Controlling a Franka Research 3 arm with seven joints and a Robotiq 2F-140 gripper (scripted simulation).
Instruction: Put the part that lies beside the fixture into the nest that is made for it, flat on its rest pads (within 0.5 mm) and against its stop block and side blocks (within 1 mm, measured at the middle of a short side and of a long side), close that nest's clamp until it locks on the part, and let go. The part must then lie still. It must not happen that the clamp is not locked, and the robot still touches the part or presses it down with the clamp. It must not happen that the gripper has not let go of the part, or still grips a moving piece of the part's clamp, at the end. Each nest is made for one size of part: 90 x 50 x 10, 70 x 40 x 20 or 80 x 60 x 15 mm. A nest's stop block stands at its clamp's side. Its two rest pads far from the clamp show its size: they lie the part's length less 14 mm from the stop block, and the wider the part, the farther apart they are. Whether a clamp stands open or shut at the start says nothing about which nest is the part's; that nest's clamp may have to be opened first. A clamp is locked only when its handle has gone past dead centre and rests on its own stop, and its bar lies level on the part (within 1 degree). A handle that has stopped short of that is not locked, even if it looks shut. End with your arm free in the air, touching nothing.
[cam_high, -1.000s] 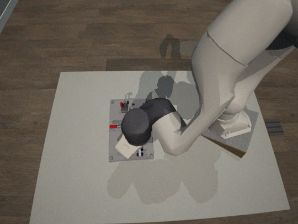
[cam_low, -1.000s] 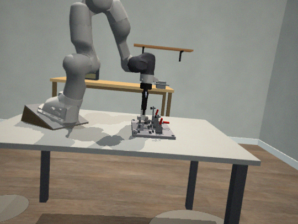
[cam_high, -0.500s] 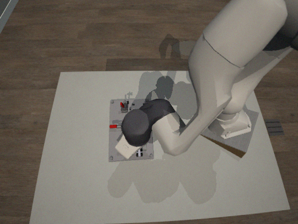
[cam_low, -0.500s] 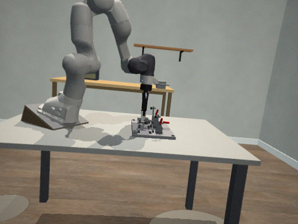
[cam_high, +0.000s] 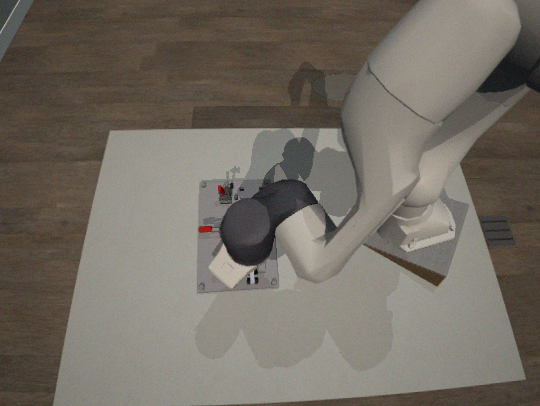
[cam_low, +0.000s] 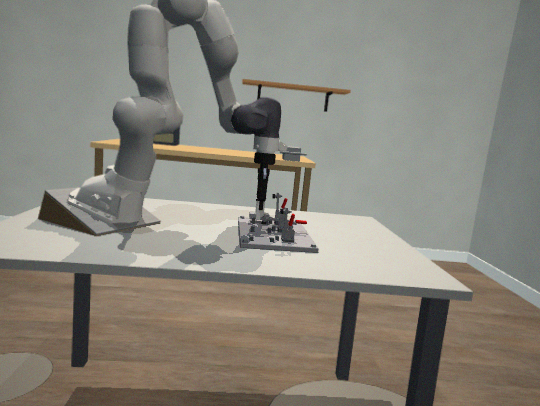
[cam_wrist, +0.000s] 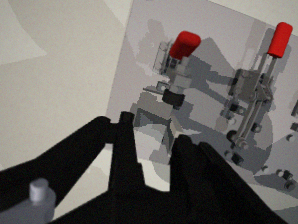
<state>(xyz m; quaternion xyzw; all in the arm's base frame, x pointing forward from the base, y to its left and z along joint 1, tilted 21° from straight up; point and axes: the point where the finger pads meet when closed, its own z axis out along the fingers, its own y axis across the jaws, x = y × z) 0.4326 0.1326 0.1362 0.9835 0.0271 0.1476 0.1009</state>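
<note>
Now: hand 30 mm above the part. From my hand the other things lie so: fixture plate 110 mm to the right, 60 mm below, 50 mm ahead.
</note>
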